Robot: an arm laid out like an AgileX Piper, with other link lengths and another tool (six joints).
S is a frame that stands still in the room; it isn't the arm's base.
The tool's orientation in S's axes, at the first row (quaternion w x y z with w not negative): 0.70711 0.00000 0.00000 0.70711
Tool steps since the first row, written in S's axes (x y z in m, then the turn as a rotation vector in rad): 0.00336 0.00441 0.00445 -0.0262 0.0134 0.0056; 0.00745 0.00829 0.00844 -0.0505 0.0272 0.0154; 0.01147 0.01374 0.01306 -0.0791 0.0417 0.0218; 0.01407 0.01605 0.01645 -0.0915 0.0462 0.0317; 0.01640 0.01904 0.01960 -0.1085 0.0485 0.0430; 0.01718 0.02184 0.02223 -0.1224 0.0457 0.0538; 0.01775 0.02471 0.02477 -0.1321 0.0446 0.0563
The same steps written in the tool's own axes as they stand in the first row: 0.00441 -0.00336 0.00445 0.0134 0.0262 0.0056; 0.00829 -0.00745 0.00844 0.0272 0.0505 0.0154; 0.01374 -0.01147 0.01306 0.0417 0.0791 0.0218; 0.01605 -0.01407 0.01645 0.0462 0.0915 0.0317; 0.01904 -0.01640 0.01960 0.0485 0.1085 0.0430; 0.02184 -0.01718 0.02223 0.0457 0.1224 0.0538; 0.02471 -0.01775 0.02477 0.0446 0.1321 0.0563
